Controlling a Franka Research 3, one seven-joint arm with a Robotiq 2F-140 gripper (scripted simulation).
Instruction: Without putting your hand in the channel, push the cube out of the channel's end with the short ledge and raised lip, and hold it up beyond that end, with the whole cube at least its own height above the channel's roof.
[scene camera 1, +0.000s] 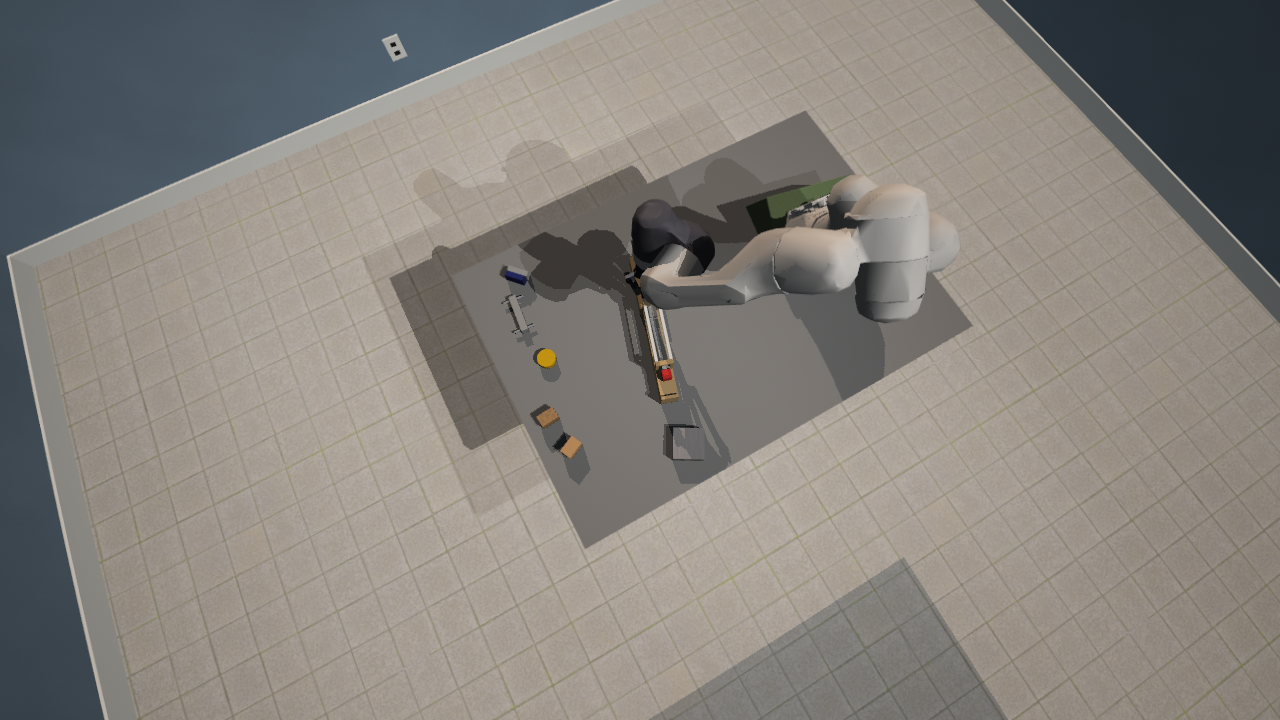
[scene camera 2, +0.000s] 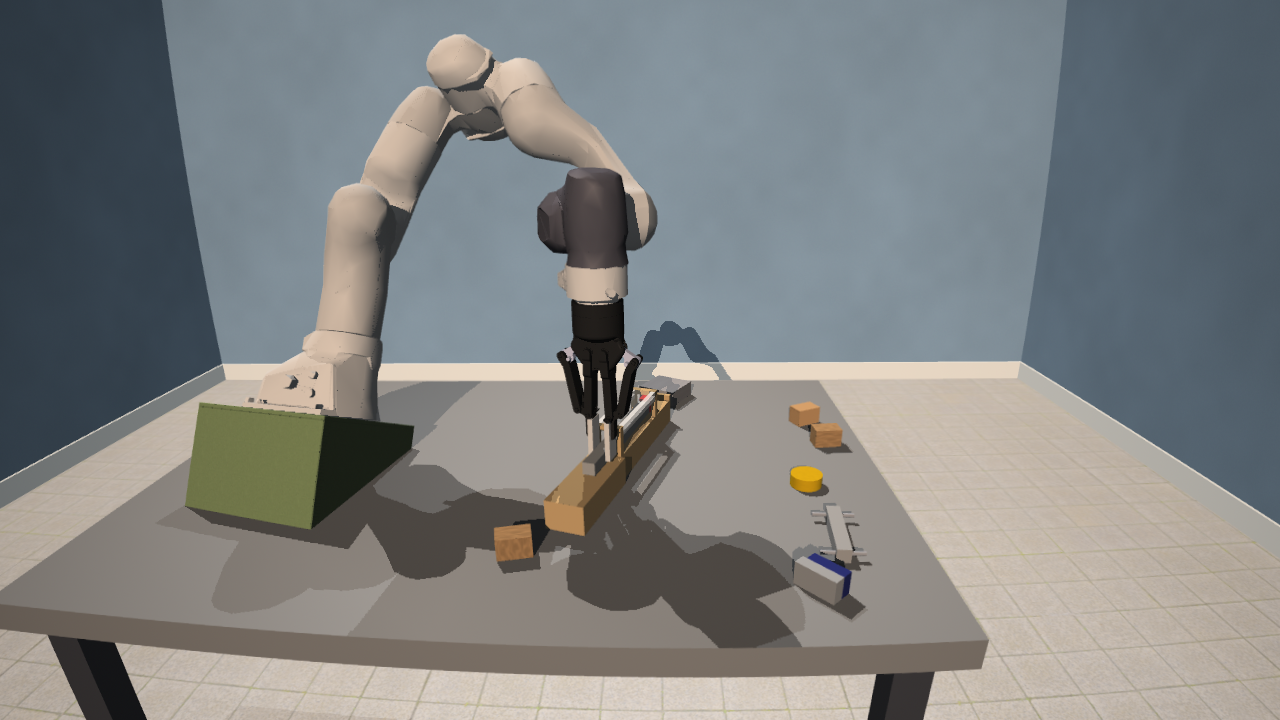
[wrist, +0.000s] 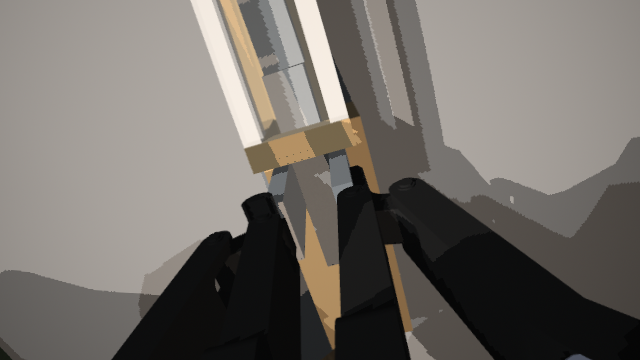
The same spot on a long wooden channel: (scene camera 1: 667, 390) is (scene camera 2: 657, 402).
